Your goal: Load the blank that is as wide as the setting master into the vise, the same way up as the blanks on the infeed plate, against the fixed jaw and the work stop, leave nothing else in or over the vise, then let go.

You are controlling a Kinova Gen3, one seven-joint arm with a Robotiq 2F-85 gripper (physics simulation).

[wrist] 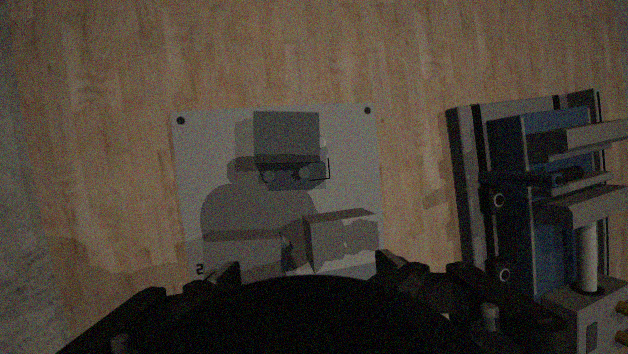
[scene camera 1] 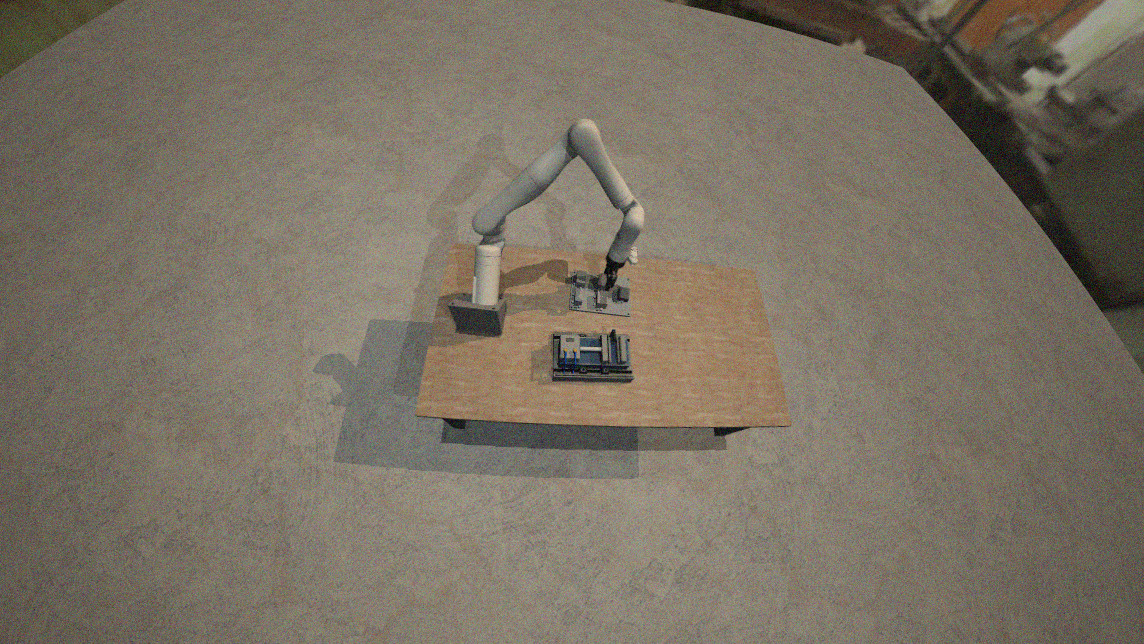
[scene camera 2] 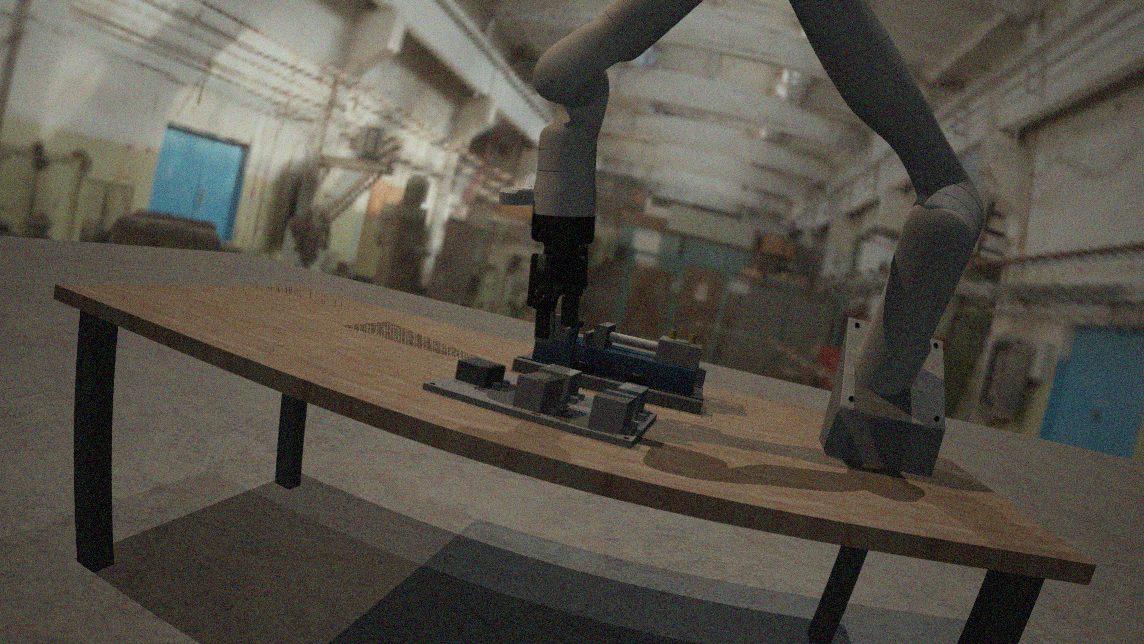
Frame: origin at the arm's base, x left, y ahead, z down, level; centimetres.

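Where they show: gripper, fingertip midpoint: (wrist: 308, 271) (scene camera 1: 606, 282) (scene camera 2: 557, 333); arm's base at its link origin: (scene camera 1: 485, 301) (scene camera 2: 882, 370).
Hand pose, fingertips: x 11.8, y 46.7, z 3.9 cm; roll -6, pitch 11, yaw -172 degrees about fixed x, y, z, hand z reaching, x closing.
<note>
Each offset is from my fingertips to the top centre of the thing. "spot": to the spot under its first point. Level surfaces: height alone.
The grey infeed plate (wrist: 192, 145) (scene camera 1: 577, 304) (scene camera 2: 452, 391) lies on the wooden table. A darker block @(dx -1.4, dy +8.9, dz +6.0 cm) (wrist: 285, 134) (scene camera 2: 479, 371) sits at its far edge. A lighter grey blank (wrist: 340, 239) (scene camera 2: 545, 390) stands close below my fingers, and a second blank @(dx +5.6, dy -9.0, dz +4.9 cm) (scene camera 2: 616, 408) shows in the side view. In the wrist view the second blank is lost in my shadow. My gripper (wrist: 308, 271) (scene camera 1: 609, 281) (scene camera 2: 558, 329) is open and empty, low over the plate. The blue and black vise @(dx -28.8, dy -6.4, dz -0.6 cm) (wrist: 509, 175) (scene camera 1: 591, 355) (scene camera 2: 640, 360) stands beside the plate.
The robot base (scene camera 1: 478, 316) (scene camera 2: 880, 436) stands at one end of the table @(dz +9.3 cm) (scene camera 1: 704, 360). A white pin @(spot: dx -27.5, dy -8.3, dz +1.1 cm) (wrist: 586, 255) rises at the near end of the vise. Grey floor surrounds the table.
</note>
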